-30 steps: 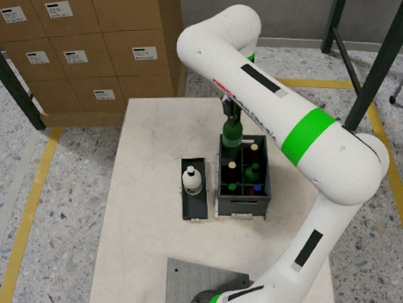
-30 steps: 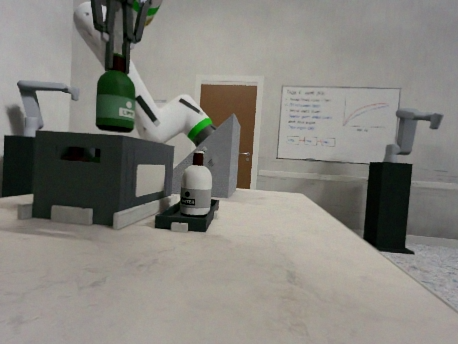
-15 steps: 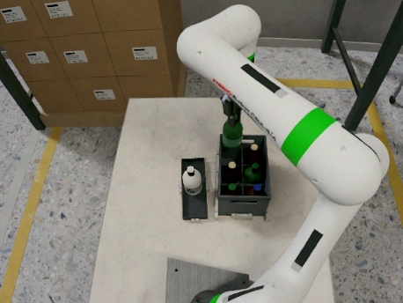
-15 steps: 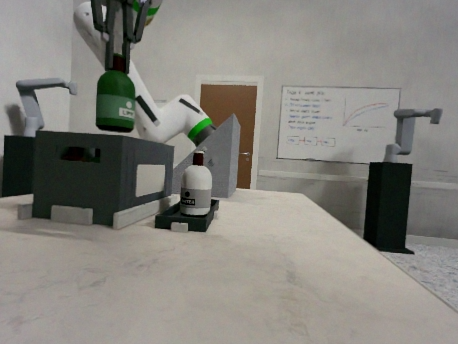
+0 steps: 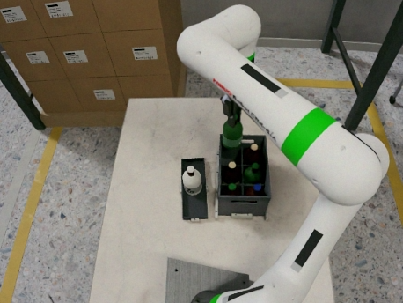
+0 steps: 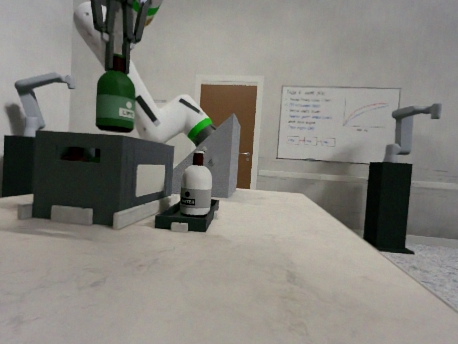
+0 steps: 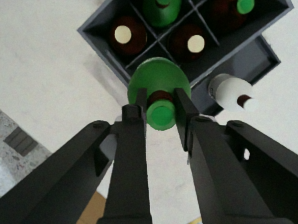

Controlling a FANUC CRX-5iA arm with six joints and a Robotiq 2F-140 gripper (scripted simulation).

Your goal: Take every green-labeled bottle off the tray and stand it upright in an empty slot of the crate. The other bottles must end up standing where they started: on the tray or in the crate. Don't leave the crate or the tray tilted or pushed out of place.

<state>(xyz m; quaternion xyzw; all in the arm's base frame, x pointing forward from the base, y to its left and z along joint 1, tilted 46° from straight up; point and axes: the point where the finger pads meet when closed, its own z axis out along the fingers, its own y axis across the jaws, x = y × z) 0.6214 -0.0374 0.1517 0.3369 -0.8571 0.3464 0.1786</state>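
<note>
Now: hand 9 cm past the dark crate, 3 cm to the left of it and 26 cm above it. Round my hand: white-labeled bottle (9 cm behind, 17 cm to the left, 26 cm below); then dark tray (9 cm behind, 16 cm to the left, 33 cm below).
</note>
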